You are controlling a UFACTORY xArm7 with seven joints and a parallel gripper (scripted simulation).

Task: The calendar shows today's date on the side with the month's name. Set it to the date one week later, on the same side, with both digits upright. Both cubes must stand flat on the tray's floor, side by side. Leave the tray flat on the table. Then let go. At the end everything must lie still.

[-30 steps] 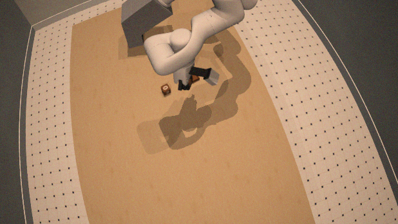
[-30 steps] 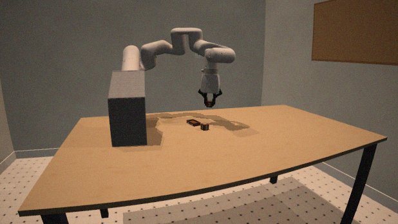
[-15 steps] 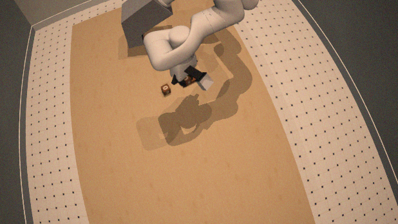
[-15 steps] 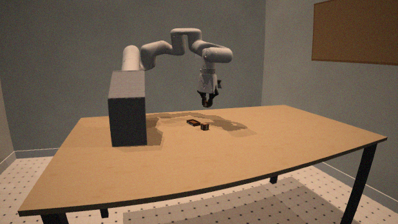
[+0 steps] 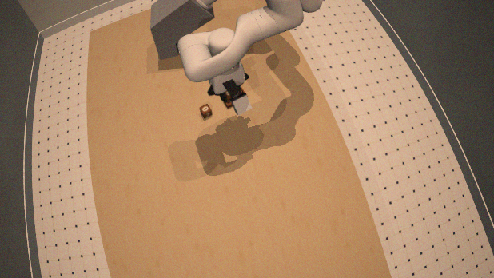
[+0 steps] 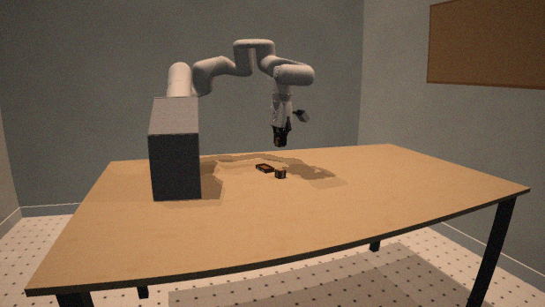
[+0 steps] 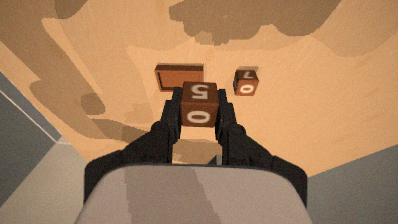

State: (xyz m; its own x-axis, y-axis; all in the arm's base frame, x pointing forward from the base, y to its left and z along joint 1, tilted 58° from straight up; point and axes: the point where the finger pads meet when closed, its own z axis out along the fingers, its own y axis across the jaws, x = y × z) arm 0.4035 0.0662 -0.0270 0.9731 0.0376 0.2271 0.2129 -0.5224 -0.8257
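The brown tray is 120 mm below my hand, 50 mm behind it and 20 mm to the left of it.
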